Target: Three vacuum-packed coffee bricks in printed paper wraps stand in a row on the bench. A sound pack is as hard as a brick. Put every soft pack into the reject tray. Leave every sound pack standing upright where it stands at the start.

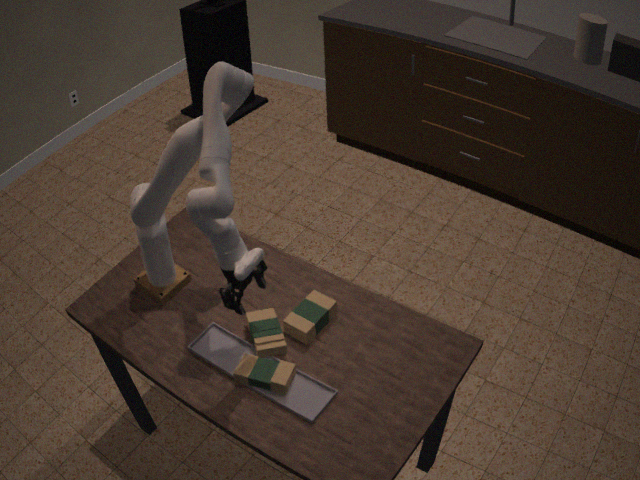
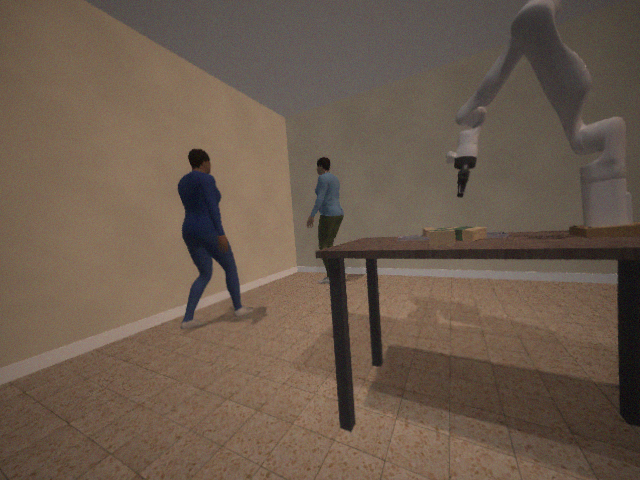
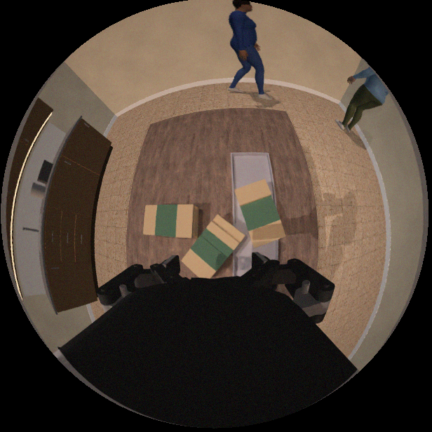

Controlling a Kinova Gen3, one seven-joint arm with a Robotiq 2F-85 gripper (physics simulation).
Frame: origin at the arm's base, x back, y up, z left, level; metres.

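Seen in the pictures: gripper, between the fingertips: [image 1: 252,300] [image 2: 460,195]; arm's base, origin of its link: [image 1: 162,276] [image 2: 605,225].
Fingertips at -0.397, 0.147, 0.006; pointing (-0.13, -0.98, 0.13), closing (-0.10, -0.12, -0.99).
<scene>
Offsets run from my fingertips to a thing's top centre, as dx, dy, dz.
Three tan packs with green bands are low on the bench. One pack @[-0.086, -0.137, -0.079] [image 1: 263,373] [image 3: 260,212] lies in the grey tray [image 1: 315,401] [image 3: 251,167], slightly askew, one corner reaching over the tray's long rim. A second pack @[+0.001, -0.128, +0.028] [image 1: 265,328] [image 3: 206,250] lies slanted beside the tray, a corner at the near rim; whether it touches is unclear. Dark lines cross its top. A third pack @[-0.059, -0.131, +0.125] [image 1: 310,315] [image 3: 166,220] lies apart on the cabinet side. My gripper [image 1: 251,298] [image 2: 460,195] [image 3: 215,262] is open and empty, high above the bench, on the arm-base side of the packs.
The wooden bench [image 1: 392,361] [image 2: 516,253] [image 3: 215,135] carries the arm's base plate [image 1: 178,284] at one end. A person in blue [image 2: 201,206] [image 3: 243,40] and one in light blue [image 2: 328,193] [image 3: 370,92] stand on the floor away from the bench. A cabinet [image 1: 382,87] [image 3: 72,215] stands across the floor.
</scene>
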